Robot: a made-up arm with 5 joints.
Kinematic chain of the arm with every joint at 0, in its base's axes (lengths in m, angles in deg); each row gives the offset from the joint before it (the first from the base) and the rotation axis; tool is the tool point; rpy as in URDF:
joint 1: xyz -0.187 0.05 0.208 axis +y
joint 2: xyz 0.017 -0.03 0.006 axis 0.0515 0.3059 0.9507
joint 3: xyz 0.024 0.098 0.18 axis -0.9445 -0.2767 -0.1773
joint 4: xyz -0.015 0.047 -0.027 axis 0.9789 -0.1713 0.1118
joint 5: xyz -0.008 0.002 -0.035 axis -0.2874 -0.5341 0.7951
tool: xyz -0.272 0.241 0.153 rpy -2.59 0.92 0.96
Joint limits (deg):
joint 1: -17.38..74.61
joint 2: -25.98..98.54
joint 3: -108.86..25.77
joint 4: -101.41..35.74
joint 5: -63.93..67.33
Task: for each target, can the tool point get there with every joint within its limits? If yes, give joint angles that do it. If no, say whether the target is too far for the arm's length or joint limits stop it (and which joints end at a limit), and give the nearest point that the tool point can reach.
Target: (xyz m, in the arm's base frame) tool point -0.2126 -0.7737 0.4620
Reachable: no: too far | nearest point -0.2107 -0.3437 0.4431 | short by 0.430 m
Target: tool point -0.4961 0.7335 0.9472
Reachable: no: too far | nearest point -0.3587 0.4178 0.6613 | short by 0.448 m
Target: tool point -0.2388 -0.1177 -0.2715
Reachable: no: joint limits stop it (at a limit: joint 2, joint 3, joint 4, joint 5) | nearest point -0.2223 0.0615 -0.1188 | short by 0.236 m
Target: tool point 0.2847 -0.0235 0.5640
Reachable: yes | joints 52.38 33.78 -88.04 -21.68 -11.39
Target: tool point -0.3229 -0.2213 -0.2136
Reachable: no: joint limits stop it (at a limit: joint 1, joint 2, joint 3, joint 4) | nearest point -0.3587 -0.1098 0.0252 | short by 0.266 m
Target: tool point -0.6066 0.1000 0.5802
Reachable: yes | joints -6.13 79.10 -20.69 -45.25 -26.63
